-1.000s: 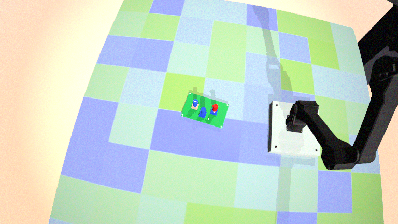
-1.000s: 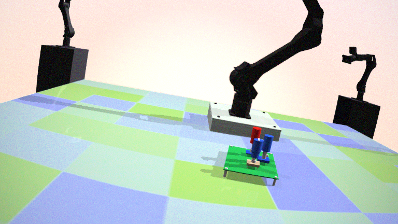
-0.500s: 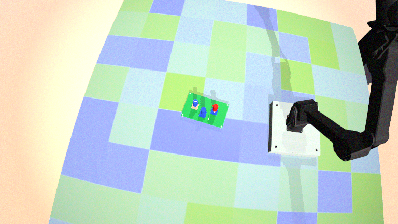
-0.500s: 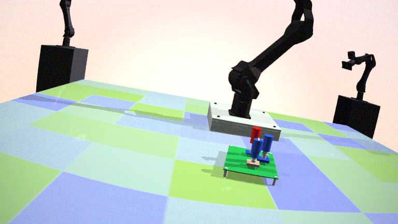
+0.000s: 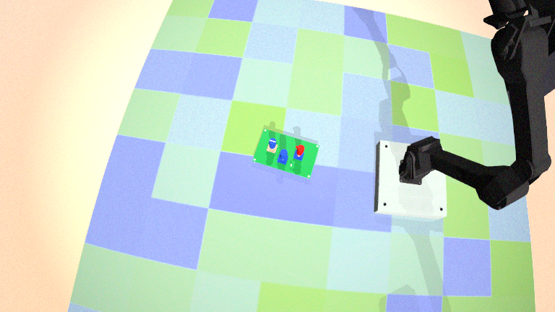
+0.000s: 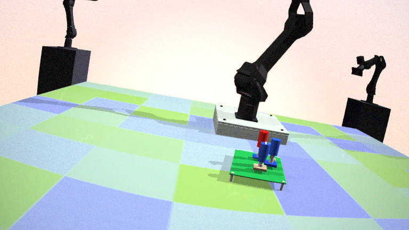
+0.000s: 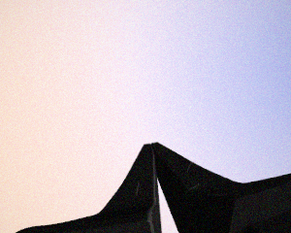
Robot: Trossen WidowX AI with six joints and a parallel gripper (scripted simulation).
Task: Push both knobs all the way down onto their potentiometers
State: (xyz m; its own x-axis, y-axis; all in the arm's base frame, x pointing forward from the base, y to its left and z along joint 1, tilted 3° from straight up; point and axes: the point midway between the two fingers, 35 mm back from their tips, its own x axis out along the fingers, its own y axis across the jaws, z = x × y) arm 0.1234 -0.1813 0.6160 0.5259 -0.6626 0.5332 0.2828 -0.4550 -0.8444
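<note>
The red knob lies 140 mm ahead of my gripper tip, 190 mm to the left of it and 610 mm below it.
</note>
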